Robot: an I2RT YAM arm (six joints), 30 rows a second.
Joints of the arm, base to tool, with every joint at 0 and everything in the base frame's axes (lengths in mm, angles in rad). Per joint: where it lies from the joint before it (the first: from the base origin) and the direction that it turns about. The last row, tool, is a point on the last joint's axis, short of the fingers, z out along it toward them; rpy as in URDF.
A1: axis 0 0 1 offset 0.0 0.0 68.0
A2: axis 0 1 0 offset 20.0 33.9 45.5
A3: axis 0 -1 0 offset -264.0 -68.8 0.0
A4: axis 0 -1 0 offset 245.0 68.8 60.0
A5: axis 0 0 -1 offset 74.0 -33.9 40.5
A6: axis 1 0 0 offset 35.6 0.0 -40.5
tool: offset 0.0 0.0 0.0 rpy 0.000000 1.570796 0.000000
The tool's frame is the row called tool.
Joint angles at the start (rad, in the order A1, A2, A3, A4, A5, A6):
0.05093, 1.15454, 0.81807, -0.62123, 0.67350, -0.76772
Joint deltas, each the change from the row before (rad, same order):
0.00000, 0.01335, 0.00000, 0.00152, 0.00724, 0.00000
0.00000, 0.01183, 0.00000, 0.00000, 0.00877, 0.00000
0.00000, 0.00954, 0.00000, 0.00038, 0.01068, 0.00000
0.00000, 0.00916, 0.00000, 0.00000, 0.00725, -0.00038
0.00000, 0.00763, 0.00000, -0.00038, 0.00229, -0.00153
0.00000, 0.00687, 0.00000, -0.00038, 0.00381, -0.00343
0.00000, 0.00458, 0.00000, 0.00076, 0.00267, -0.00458
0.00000, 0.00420, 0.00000, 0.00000, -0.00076, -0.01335
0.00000, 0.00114, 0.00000, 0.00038, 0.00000, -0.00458
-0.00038, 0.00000, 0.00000, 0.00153, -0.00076, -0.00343
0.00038, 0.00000, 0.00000, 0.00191, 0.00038, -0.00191
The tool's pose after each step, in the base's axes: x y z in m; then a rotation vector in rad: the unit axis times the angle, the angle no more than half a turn. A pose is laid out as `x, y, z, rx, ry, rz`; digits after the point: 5 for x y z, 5 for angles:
0.22557, -0.01094, 0.24492, -0.76912, 2.48665, -1.13946
0.22701, -0.01110, 0.24266, -0.77421, 2.49621, -1.15034
0.22815, -0.01134, 0.24091, -0.77647, 2.50356, -1.16390
0.22922, -0.01148, 0.23914, -0.78088, 2.51075, -1.17318
0.23012, -0.01150, 0.23758, -0.78825, 2.51687, -1.17640
0.23089, -0.01156, 0.23619, -0.79695, 2.52215, -1.18224
0.23149, -0.01160, 0.23532, -0.80502, 2.52462, -1.18705
0.23200, -0.01156, 0.23442, -0.82688, 2.52636, -1.18999
0.23217, -0.01155, 0.23420, -0.83373, 2.52640, -1.19135
0.23231, -0.01161, 0.23426, -0.83704, 2.52507, -1.19159
0.23247, -0.01152, 0.23437, -0.83836, 2.52309, -1.19266

